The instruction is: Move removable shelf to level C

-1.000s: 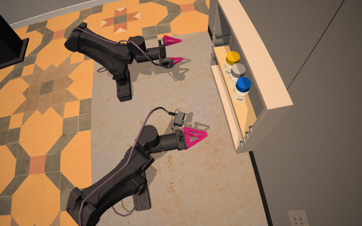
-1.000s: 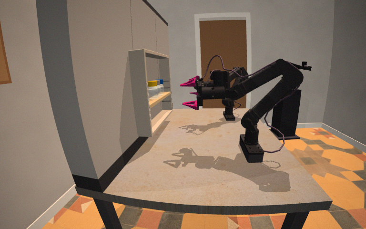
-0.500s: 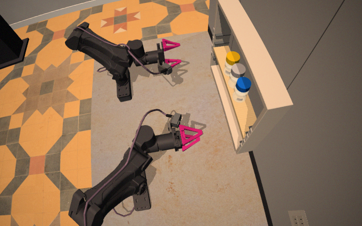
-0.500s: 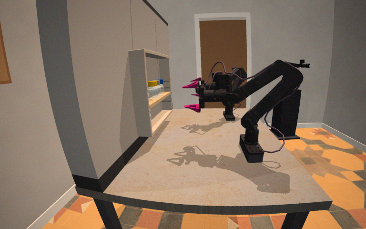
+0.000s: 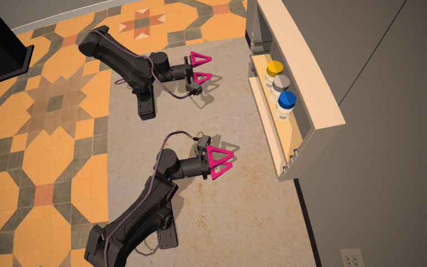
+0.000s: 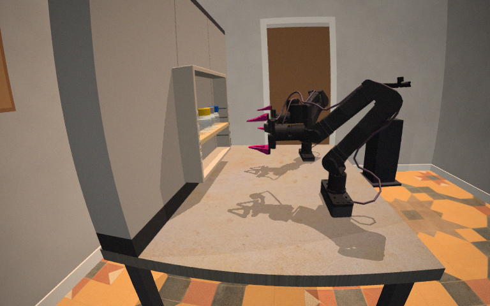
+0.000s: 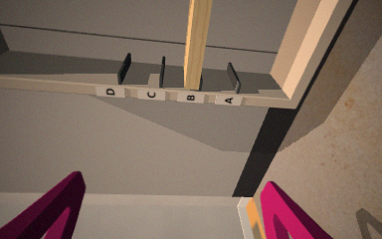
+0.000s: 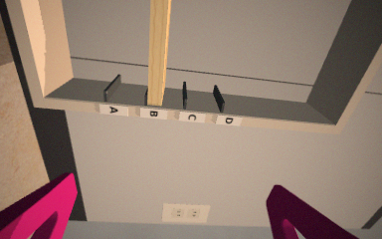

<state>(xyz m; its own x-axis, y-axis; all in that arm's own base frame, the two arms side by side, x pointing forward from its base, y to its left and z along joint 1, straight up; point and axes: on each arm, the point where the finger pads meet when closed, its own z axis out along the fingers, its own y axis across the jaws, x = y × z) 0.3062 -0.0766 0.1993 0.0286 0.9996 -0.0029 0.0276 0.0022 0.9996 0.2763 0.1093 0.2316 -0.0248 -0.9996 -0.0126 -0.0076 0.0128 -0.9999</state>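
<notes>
Now: the yellow-capped bottle 200 mm ahead of my left hand, 130 mm to the right of it and 40 mm above it. Also, from my left hand: grey-capped bottle (200 mm ahead, 200 mm to the right, 40 mm above); wooden shelf (200 mm ahead, 200 mm to the right, 20 mm below); wall rack (200 mm ahead, 200 mm to the right, 40 mm above).
The blue-capped bottle is 220 mm ahead of my right hand, 120 mm to the left of it and 30 mm above it. Also, from my right hand: grey-capped bottle 220 mm ahead, 180 mm to the left, 30 mm above; then wooden shelf 230 mm ahead, 180 mm to the left, 30 mm below; then wall rack 230 mm ahead, 180 mm to the left, 40 mm above.
</notes>
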